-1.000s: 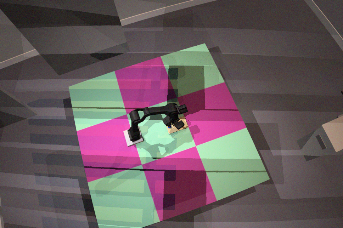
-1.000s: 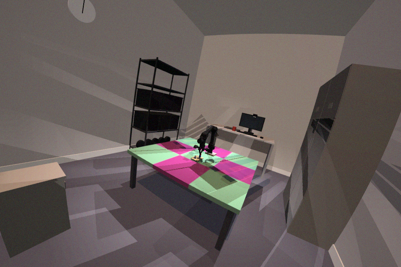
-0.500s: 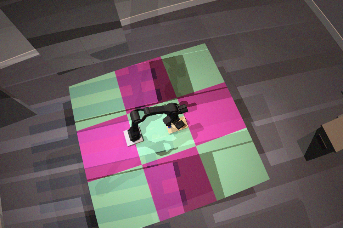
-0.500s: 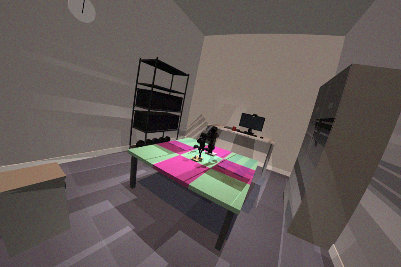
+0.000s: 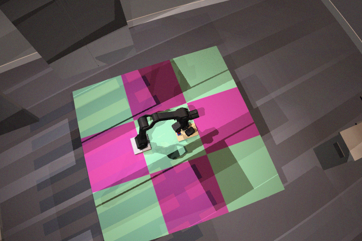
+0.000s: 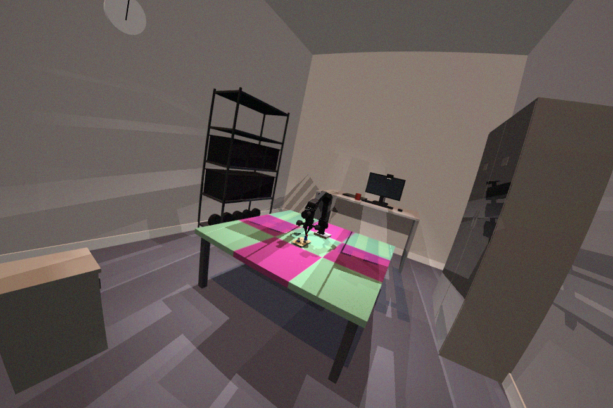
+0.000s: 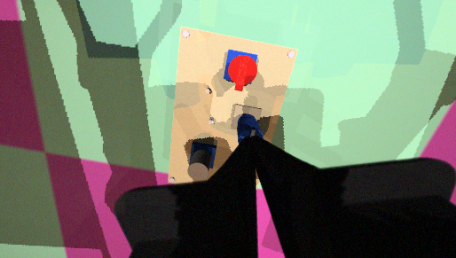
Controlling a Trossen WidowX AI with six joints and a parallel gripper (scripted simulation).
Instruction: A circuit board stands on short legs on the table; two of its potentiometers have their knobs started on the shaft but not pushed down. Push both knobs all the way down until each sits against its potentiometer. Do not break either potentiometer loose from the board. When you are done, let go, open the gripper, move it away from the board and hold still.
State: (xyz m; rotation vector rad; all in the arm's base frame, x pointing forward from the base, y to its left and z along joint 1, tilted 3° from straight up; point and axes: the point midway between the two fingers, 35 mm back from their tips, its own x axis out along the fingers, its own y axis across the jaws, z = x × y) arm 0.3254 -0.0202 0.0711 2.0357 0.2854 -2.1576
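My gripper tip is 2 cm above the dark blue knob. From my gripper tip the other things lie so: red knob (4 cm behind, 1 cm to the right, 2 cm below).
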